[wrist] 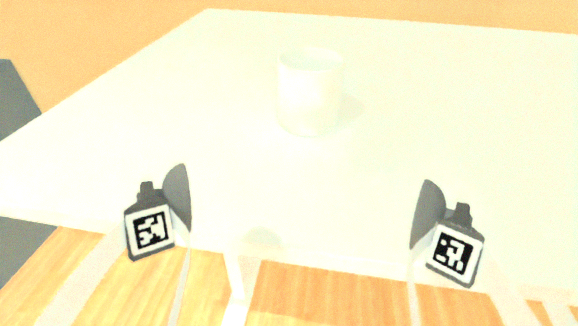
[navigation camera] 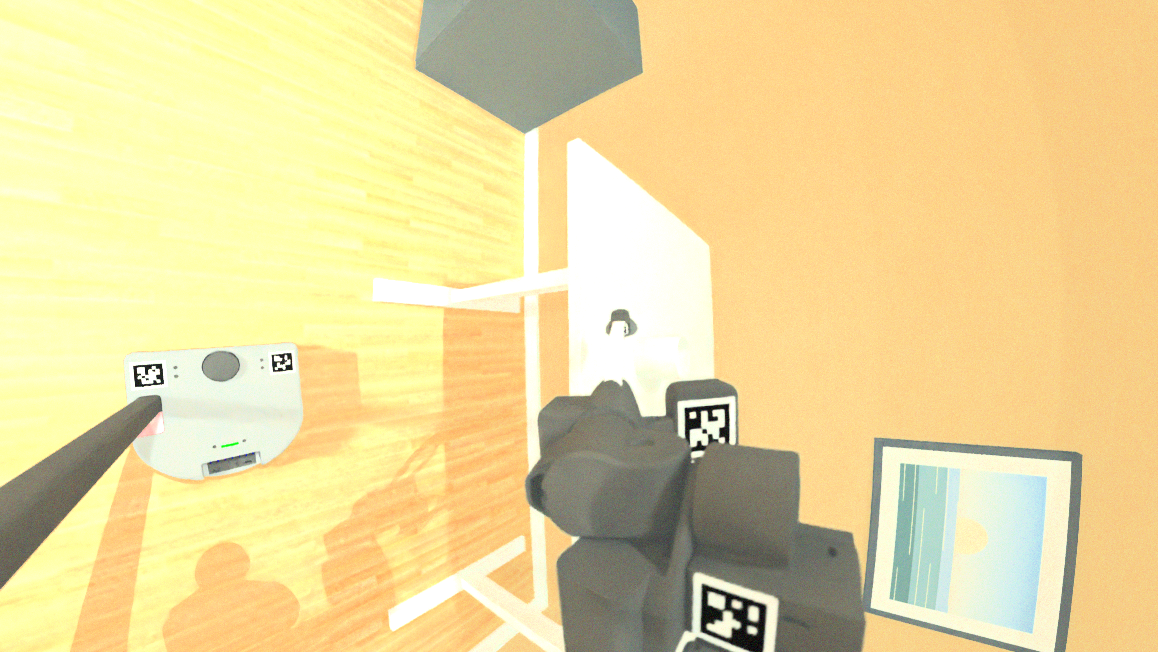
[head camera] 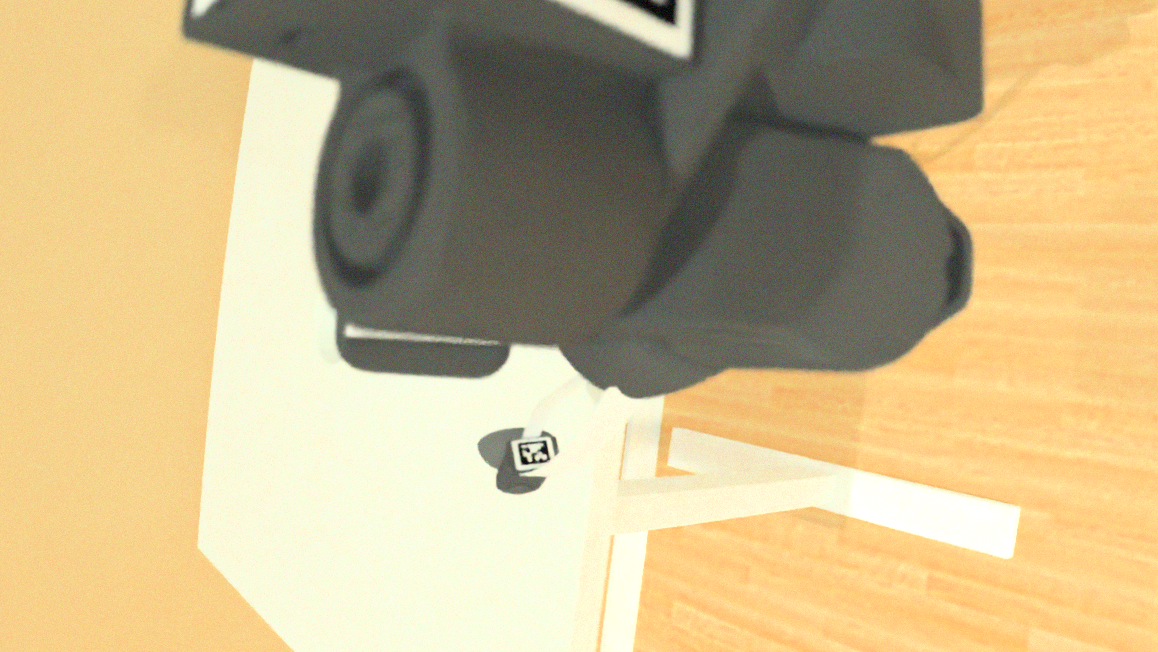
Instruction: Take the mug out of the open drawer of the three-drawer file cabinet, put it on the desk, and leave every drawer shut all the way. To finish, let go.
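The white mug (wrist: 309, 92) stands upright on the white desk (head camera: 364, 518) (navigation camera: 648, 259) (wrist: 460, 125). In the wrist view it is beyond the fingertips and apart from them. My gripper (wrist: 301, 194) is open, with no object between its fingers, near the desk's front edge. In the head and navigation views one fingertip shows over the desk, and the wrist hides much of the gripper. A dark grey box-shaped body, apparently the file cabinet (navigation camera: 526, 60) (wrist: 15, 105), is beside the desk's far end. Its drawer fronts do not show clearly, so I cannot tell their state.
White desk legs (head camera: 931, 514) (navigation camera: 413, 291) reach out over the wooden floor (head camera: 972, 388) (navigation camera: 243, 202). My round-fronted base (navigation camera: 226, 413) is on the floor, apart from the desk. A framed picture (navigation camera: 972, 542) hangs on the orange wall behind the desk.
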